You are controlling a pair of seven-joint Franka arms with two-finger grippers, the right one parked.
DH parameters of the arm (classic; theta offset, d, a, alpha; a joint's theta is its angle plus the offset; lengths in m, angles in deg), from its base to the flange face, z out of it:
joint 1: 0 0.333 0 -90
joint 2: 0 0 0 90
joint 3: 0 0.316 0.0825 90
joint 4: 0 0 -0.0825 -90
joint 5: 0 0.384 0 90
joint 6: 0 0 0.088 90
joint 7: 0 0.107 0 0
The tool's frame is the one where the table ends.
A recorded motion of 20 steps. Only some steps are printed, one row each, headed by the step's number.
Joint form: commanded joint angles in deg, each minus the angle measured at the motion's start. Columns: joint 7, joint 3, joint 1, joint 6, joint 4, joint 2, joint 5.
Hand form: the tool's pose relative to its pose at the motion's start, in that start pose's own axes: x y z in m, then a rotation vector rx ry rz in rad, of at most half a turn. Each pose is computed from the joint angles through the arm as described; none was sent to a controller.
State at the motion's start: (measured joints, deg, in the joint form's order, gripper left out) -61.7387 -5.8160 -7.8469 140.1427 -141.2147 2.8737 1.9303
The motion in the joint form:
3: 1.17 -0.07 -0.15 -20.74 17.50 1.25 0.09
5: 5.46 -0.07 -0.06 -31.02 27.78 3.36 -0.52
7: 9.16 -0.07 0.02 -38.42 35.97 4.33 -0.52
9: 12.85 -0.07 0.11 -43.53 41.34 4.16 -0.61
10: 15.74 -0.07 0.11 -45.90 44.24 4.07 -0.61
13: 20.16 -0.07 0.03 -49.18 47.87 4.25 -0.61
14: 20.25 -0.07 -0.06 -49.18 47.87 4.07 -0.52
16: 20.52 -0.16 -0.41 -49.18 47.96 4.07 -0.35
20: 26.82 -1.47 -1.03 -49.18 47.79 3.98 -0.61
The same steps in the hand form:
3: 0.0281 0.0457 -0.0880 0.0713 -0.0329 0.0178
5: 0.0422 0.0657 -0.1352 0.0954 -0.0644 0.0825
7: 0.0512 0.0760 -0.1820 0.0954 -0.0699 0.1427
9: 0.0542 0.0770 -0.2208 0.0866 -0.0695 0.2029
10: 0.0550 0.0771 -0.2422 0.0764 -0.0650 0.2521
13: 0.0550 0.0768 -0.2657 0.0716 -0.0661 0.3292
14: 0.0539 0.0766 -0.2675 0.0705 -0.0626 0.3324
16: 0.0504 0.0787 -0.2683 0.0713 -0.0589 0.3449
20: 0.0330 0.0875 -0.2683 0.0667 -0.0659 0.4881

